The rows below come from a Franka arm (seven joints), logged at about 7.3 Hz.
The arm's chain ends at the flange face. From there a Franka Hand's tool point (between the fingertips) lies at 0.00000 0.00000 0.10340 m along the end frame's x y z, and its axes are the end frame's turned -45 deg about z.
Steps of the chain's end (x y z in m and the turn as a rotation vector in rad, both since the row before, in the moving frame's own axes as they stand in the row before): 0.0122, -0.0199, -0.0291, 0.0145, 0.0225, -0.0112; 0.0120, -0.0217, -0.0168, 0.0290, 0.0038, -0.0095; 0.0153, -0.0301, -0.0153, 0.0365, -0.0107, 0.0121; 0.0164, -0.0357, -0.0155, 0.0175, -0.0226, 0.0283; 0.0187, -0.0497, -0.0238, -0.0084, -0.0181, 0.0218
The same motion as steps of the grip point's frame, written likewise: 0.0254, -0.0049, -0.0291, -0.0057, 0.0262, -0.0112; 0.0262, -0.0087, -0.0168, 0.0178, 0.0232, -0.0095; 0.0340, -0.0139, -0.0154, 0.0334, 0.0182, 0.0121; 0.0365, -0.0166, -0.0155, 0.0284, -0.0036, 0.0283; 0.0464, -0.0227, -0.0238, 0.0069, -0.0187, 0.0218
